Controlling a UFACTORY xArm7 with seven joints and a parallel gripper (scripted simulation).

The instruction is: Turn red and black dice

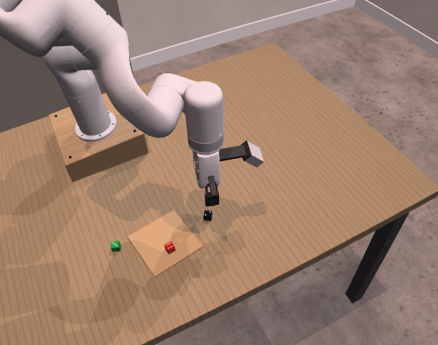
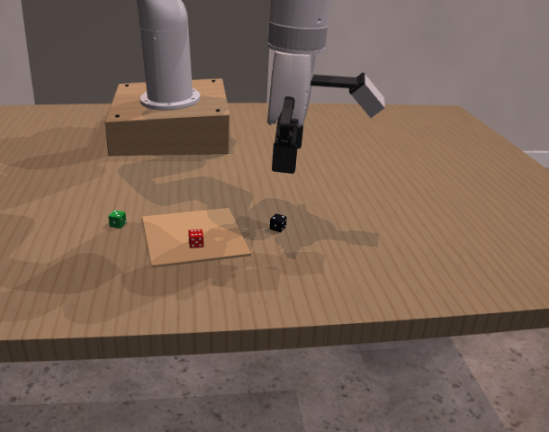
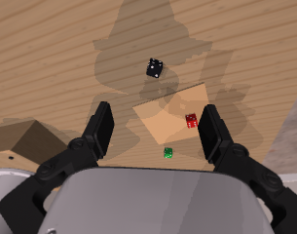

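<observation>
Now: the black die 10 mm behind my hand, 10 mm to the right of it and 120 mm below it. Round my hand: red die 40 mm ahead, 130 mm to the right, 110 mm below; tan mat 10 mm ahead, 140 mm to the right, 130 mm below; green die 20 mm behind, 250 mm to the right, 120 mm below.
</observation>
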